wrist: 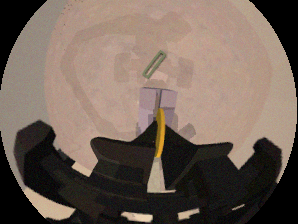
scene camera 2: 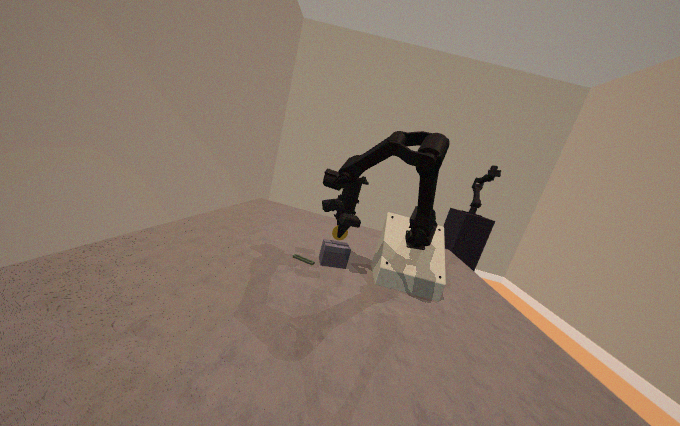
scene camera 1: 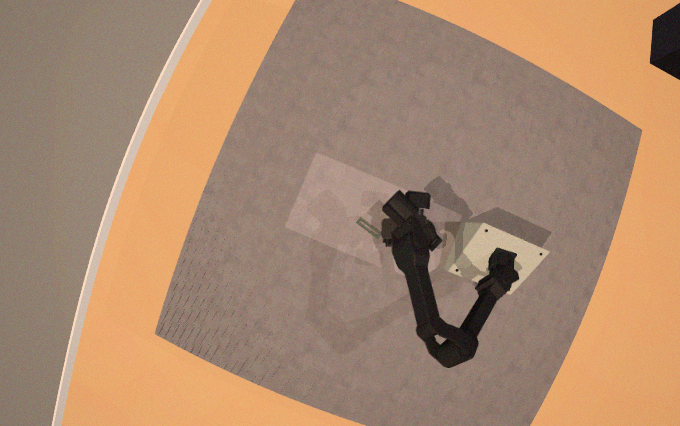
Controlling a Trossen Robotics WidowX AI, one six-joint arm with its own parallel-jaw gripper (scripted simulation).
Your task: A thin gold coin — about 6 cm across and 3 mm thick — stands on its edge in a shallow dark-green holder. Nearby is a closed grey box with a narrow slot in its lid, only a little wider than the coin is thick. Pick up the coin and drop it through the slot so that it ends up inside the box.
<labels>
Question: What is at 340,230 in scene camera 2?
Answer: My gripper.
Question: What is my gripper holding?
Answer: A gold coin.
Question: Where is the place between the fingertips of my gripper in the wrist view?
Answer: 157,123
</labels>
